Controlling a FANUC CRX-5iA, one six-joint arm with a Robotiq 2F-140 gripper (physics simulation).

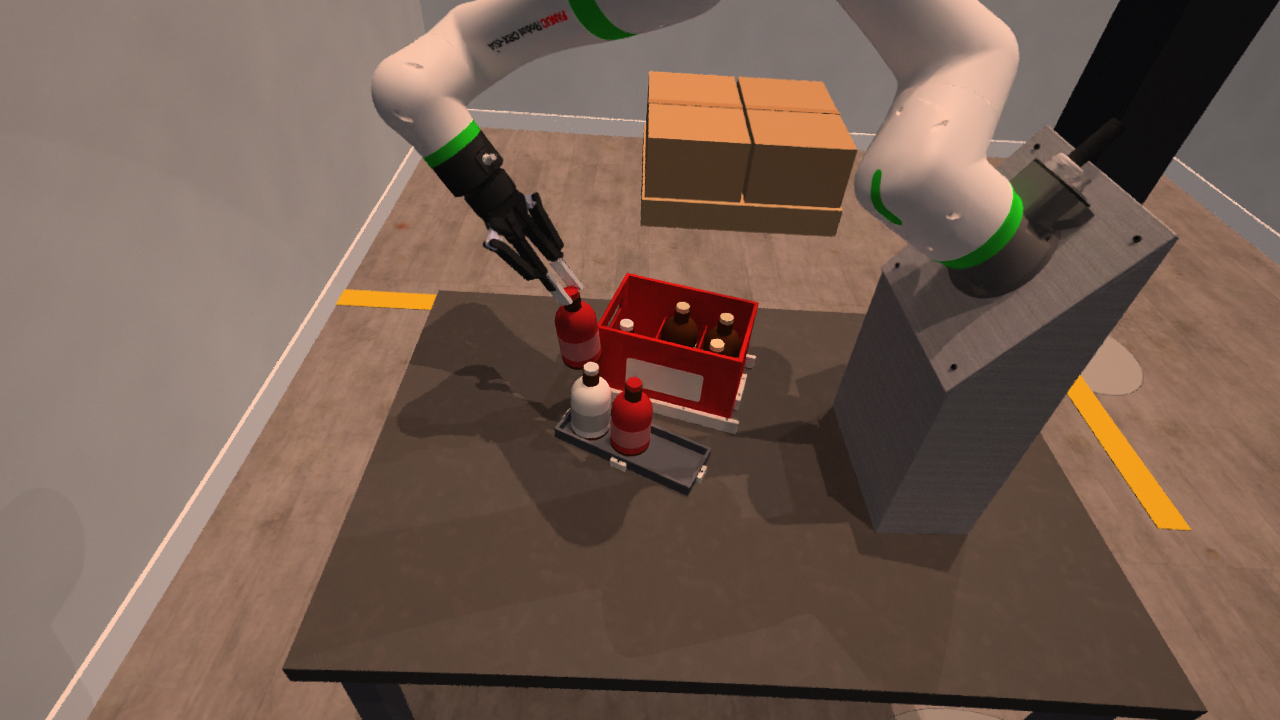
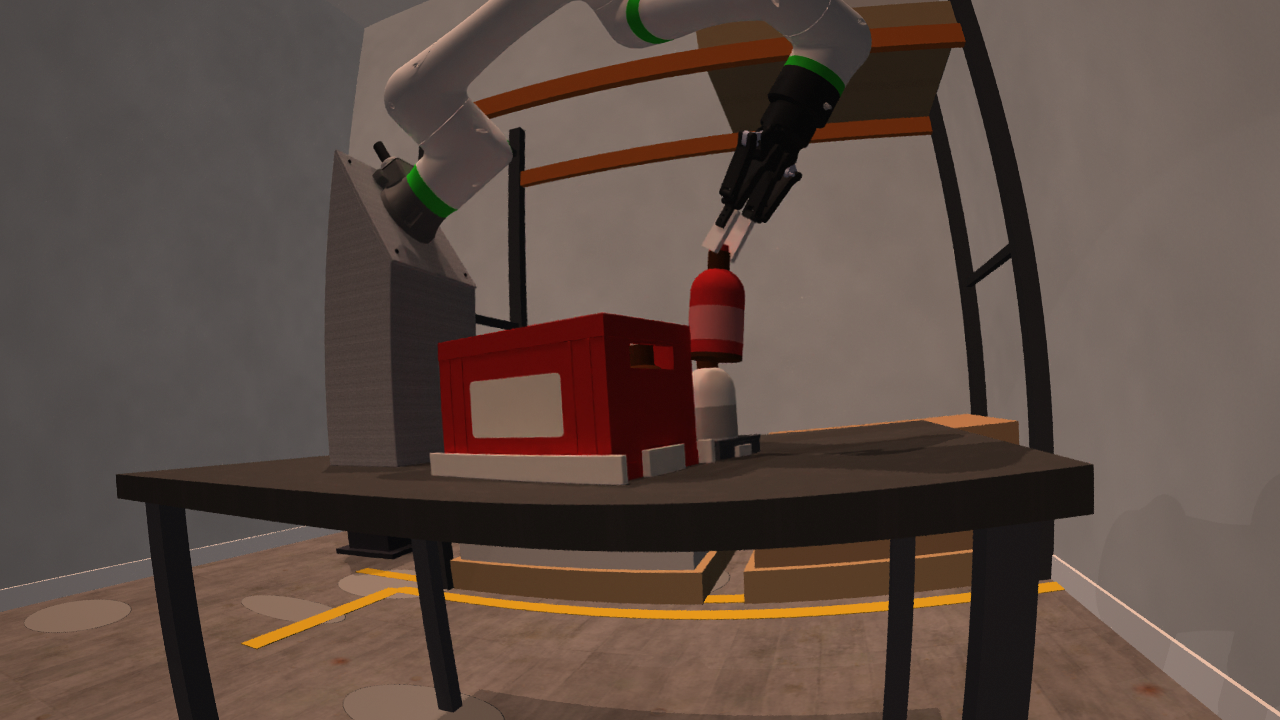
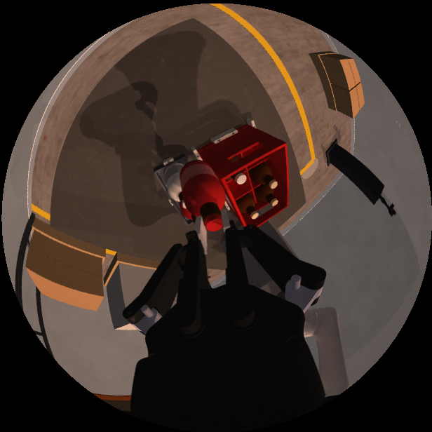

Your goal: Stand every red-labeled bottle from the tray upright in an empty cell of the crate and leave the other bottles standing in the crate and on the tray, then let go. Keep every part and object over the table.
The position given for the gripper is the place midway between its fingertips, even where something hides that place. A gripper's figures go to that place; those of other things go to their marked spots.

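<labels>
The gripper [image 1: 572, 296] is 113 cm from the lens, while a white bottle [image 1: 590, 394] stands 117 cm from the lens.
</labels>
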